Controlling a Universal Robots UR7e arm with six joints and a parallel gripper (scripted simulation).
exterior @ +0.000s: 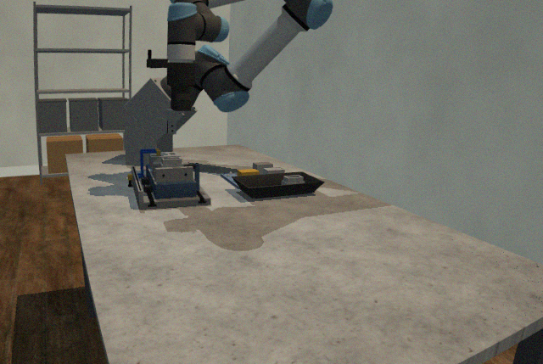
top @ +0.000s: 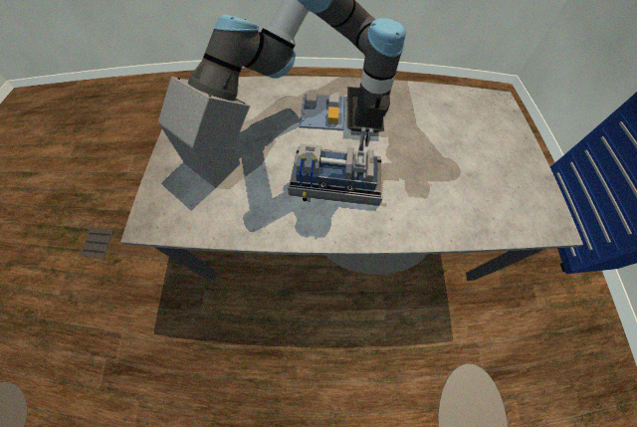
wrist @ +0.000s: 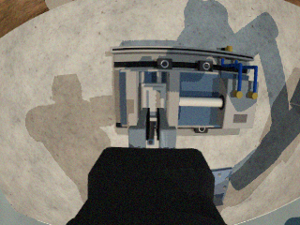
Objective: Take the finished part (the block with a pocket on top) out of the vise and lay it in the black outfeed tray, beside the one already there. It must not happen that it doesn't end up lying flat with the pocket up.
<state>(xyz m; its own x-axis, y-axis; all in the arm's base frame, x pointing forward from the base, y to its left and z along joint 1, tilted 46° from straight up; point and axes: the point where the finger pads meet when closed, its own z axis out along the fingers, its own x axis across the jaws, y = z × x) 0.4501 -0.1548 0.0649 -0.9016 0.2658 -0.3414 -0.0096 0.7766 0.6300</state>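
Now: hand 160 mm above the vise and 70 mm past it. The rest, counted from my hand: yellow block 260 mm to the left, 170 mm below, 110 mm behind; blue fixture plate 300 mm to the left, 200 mm below, 150 mm behind.
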